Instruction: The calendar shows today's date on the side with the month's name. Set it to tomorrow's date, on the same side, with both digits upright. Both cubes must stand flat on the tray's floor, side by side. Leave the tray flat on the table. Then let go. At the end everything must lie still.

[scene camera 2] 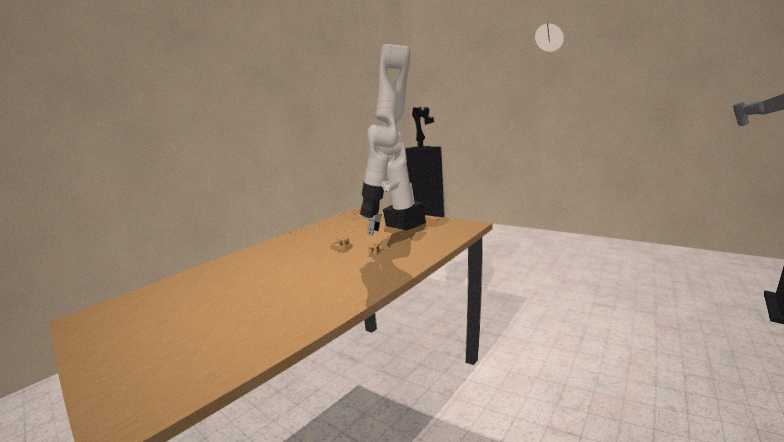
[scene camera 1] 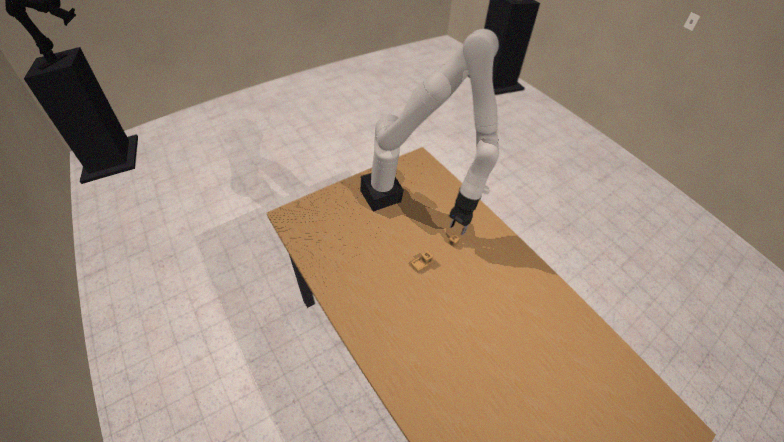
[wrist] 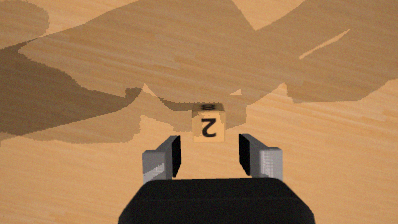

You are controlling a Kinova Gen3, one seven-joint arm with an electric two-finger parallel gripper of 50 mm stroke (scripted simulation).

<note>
In view: my gripper (scene camera 2: 372, 232).
My gripper is seen too in the wrist view (wrist: 209, 148).
</note>
